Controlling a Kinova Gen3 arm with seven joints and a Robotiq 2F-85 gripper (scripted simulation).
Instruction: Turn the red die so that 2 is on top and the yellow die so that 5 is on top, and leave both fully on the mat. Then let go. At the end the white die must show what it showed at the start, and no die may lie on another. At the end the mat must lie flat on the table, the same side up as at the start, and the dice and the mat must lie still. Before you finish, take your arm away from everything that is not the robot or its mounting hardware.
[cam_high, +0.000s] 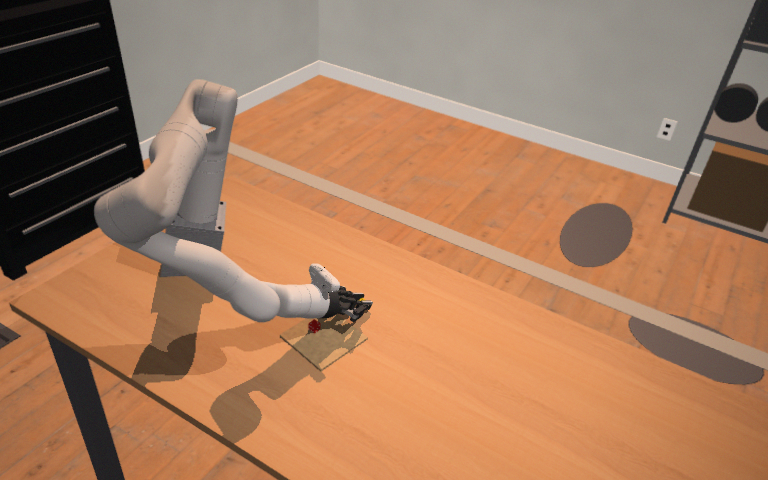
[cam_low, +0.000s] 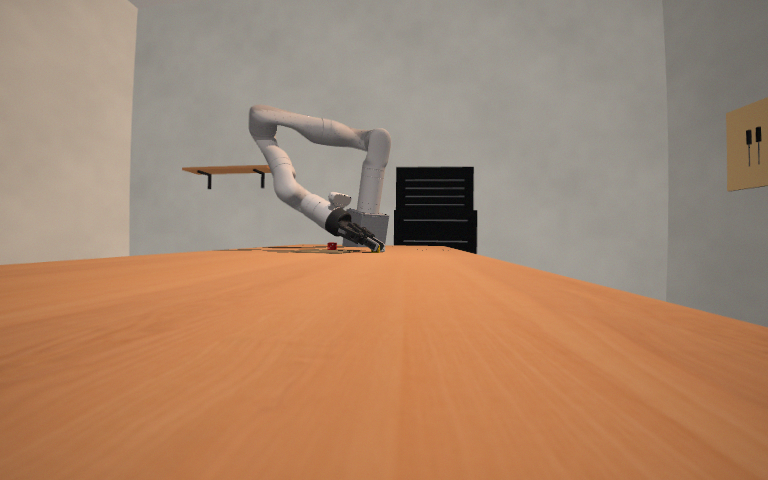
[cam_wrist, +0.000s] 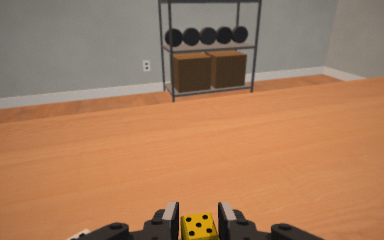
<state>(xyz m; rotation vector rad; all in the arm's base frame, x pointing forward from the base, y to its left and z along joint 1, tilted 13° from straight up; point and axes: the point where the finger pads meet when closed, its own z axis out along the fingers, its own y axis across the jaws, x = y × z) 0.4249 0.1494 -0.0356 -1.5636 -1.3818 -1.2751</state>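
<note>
Right now the yellow die is 10 mm below my hand. The rest, counted from my hand: white die (70 mm behind, 10 mm below); then tan mat (130 mm to the right, 20 mm below); then red die (130 mm to the right, 30 mm behind, 10 mm below).
</note>
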